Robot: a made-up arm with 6 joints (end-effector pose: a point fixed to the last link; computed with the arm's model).
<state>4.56 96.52 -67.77 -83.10 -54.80 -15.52</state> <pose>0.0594 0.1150 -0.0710 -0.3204 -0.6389 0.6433 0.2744</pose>
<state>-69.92 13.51 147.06 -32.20 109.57 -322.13</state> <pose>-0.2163 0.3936 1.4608 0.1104 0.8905 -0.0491 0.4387</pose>
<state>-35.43 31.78 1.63 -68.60 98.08 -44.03</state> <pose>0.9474 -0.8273 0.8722 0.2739 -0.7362 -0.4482 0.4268</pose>
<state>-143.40 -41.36 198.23 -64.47 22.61 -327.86</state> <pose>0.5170 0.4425 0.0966 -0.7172 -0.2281 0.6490 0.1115</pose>
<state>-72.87 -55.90 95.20 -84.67 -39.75 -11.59</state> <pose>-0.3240 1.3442 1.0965 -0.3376 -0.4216 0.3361 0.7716</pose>
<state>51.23 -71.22 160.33 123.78 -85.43 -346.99</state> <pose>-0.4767 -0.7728 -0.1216 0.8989 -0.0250 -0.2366 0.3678</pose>
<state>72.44 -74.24 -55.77 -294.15 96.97 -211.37</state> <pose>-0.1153 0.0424 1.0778 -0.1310 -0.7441 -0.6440 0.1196</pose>
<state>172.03 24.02 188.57 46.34 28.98 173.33</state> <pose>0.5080 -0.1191 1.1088 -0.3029 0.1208 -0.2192 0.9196</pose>
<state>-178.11 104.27 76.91 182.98 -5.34 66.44</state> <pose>-1.7105 -0.0571 -0.0167 -0.1240 0.8053 0.5610 0.1465</pose>
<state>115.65 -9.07 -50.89 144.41 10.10 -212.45</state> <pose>-0.3392 0.6744 0.6717 -0.0413 0.6421 0.5215 0.5604</pose>
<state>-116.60 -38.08 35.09 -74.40 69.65 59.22</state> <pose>0.0453 0.3637 1.8433 0.3561 0.6900 0.6294 0.0307</pose>
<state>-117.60 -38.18 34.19 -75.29 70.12 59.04</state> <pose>0.0452 0.3525 1.8405 0.3528 0.6883 0.6328 0.0364</pose>
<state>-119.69 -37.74 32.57 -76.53 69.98 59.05</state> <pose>0.0390 0.3183 1.8415 0.3517 0.6756 0.6466 0.0435</pose>
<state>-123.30 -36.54 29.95 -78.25 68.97 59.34</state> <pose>0.0190 0.2544 1.8447 0.3518 0.6473 0.6740 0.0536</pose>
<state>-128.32 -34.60 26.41 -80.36 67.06 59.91</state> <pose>-0.0239 0.1682 1.8443 0.3498 0.6041 0.7127 0.0687</pose>
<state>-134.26 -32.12 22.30 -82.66 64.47 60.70</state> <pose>-0.0938 0.0775 1.8332 0.3416 0.5509 0.7562 0.0898</pose>
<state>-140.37 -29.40 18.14 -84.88 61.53 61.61</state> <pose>-0.1840 0.0017 1.8088 0.3254 0.4957 0.7970 0.1151</pose>
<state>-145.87 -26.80 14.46 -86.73 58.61 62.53</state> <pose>-0.2775 -0.0486 1.7756 0.3043 0.4463 0.8299 0.1399</pose>
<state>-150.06 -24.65 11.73 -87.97 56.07 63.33</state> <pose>-0.3554 -0.0750 1.7432 0.2840 0.4083 0.8529 0.1589</pose>
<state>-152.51 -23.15 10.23 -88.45 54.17 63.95</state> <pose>-0.4059 -0.0874 1.7218 0.2706 0.3832 0.8670 0.1681</pose>
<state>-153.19 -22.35 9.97 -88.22 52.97 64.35</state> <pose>-0.4265 -0.0944 1.7161 0.2667 0.3703 0.8741 0.1665</pose>
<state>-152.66 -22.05 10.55 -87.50 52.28 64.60</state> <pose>-0.4260 -0.0997 1.7224 0.2702 0.3653 0.8768 0.1576</pose>
